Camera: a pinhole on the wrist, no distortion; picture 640 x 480 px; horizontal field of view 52.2 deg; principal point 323.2 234.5 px. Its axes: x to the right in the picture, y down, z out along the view. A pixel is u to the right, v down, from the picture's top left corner.
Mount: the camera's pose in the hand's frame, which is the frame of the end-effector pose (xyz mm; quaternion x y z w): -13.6 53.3 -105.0 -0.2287 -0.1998 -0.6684 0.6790
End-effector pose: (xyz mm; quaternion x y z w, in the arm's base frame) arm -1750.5 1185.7 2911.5 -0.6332 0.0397 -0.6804 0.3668
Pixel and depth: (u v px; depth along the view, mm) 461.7 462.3 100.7
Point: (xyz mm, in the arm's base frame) -1717.2 1098.2 2881.6
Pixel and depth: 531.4 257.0 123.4
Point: -1693.1 1128.1 2863.7
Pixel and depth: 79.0 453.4 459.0
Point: -1388.1 835.8 2831.4
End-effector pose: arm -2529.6 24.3 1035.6 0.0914 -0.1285 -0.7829 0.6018
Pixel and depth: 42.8 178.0 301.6
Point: -2235.1 -18.8 1203.0
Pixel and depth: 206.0 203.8 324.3
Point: -2297.6 -15.5 1245.3
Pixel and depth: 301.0 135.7 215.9
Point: -2370.8 23.6 1157.3
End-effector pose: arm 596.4 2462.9 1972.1 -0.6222 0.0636 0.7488 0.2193
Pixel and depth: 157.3 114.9 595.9
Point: 128.1 2079.8 2046.4
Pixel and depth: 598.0 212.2 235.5
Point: 422.9 2416.3 1994.7
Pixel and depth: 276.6 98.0 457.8
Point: 239.0 2224.5 2056.7
